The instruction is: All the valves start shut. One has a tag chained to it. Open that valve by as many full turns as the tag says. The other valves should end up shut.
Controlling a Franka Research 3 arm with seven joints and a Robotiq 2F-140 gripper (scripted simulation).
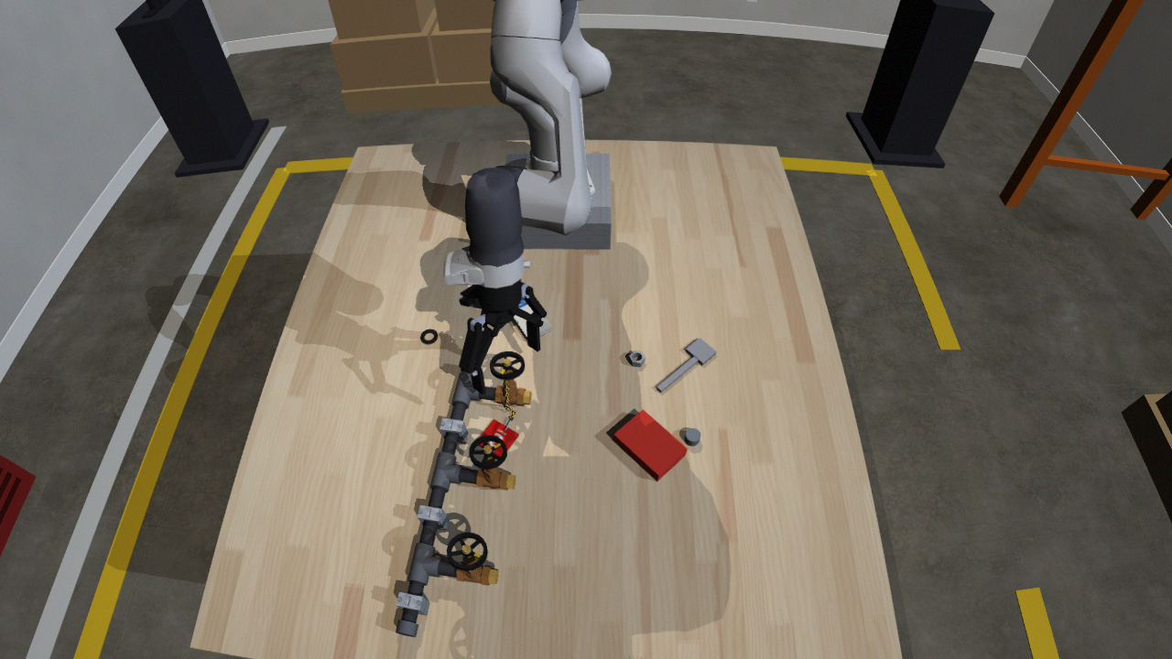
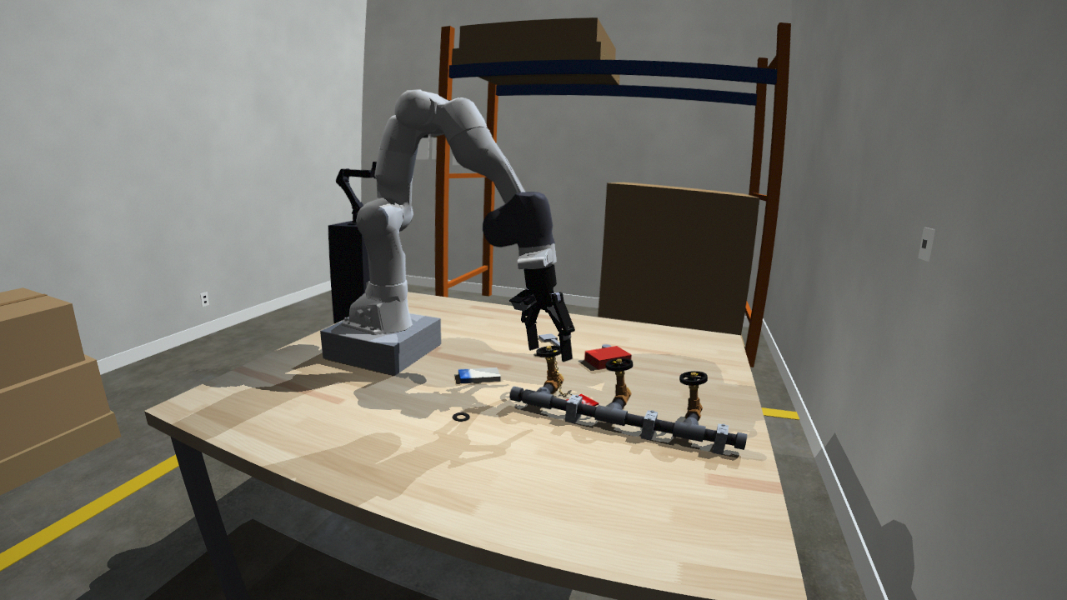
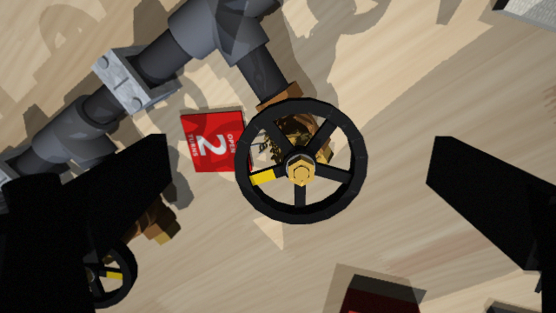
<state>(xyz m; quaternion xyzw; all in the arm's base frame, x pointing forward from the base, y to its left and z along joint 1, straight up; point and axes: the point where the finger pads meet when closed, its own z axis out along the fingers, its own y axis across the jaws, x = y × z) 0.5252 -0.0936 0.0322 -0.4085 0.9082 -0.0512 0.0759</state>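
Now: hand 9 cm short of the red tag, 2 cm to the left of it and 12 cm above it. Also, from my hand: blue-and-white box (20 cm behind, 3 cm to the left, 11 cm below); nut (8 cm behind, 26 cm to the left, 11 cm below); black washer (16 cm behind, 20 cm to the right, 12 cm below).
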